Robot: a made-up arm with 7 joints.
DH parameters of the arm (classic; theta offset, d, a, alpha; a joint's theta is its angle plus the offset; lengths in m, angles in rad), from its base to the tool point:
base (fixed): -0.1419 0 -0.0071 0
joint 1: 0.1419 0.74 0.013 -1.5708
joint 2: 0 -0.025 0.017 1.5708
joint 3: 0 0.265 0.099 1.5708
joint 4: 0 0.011 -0.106 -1.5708
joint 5: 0 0.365 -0.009 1.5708
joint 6: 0 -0.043 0.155 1.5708
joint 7: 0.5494 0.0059 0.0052 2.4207
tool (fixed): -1.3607 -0.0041 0 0
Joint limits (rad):
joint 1: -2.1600..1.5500
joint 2: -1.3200..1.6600
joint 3: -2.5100..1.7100
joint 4: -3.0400..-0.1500
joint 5: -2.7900..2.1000
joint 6: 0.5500..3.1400
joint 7: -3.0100..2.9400
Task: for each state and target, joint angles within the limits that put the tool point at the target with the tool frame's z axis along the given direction. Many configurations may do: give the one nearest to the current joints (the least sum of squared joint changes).
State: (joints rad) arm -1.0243 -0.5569 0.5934 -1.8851 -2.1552 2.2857 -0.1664
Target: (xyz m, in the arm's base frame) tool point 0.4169 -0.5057 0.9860 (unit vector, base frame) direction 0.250 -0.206 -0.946
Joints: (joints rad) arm -1.1269 0.0343 0.3847 -1.7475 -2.5422 1.4894 0.2065
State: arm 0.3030 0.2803 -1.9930 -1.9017 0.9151 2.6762 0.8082
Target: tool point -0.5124 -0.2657 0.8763 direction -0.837 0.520 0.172
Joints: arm -0.1494 0.1622 -2.5100 -2.2672 1.2212 1.9027 0.9723
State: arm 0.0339 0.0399 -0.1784 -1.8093 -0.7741 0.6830 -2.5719
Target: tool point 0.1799 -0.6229 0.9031 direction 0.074 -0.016 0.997
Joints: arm -0.6074 0.0878 -0.7070 -1.7502 -0.3823 1.1599 -2.6878
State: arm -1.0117 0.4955 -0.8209 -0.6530 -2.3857 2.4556 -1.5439
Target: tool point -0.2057 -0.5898 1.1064 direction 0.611 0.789 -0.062
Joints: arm -1.1753 0.3082 -1.0591 -1.0177 -2.1725 2.6478 -2.5837
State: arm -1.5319 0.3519 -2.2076 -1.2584 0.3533 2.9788 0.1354
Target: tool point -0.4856 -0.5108 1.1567 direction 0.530 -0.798 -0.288
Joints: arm -1.7005 1.0276 -1.8075 -1.1067 0.1460 2.6028 0.0062
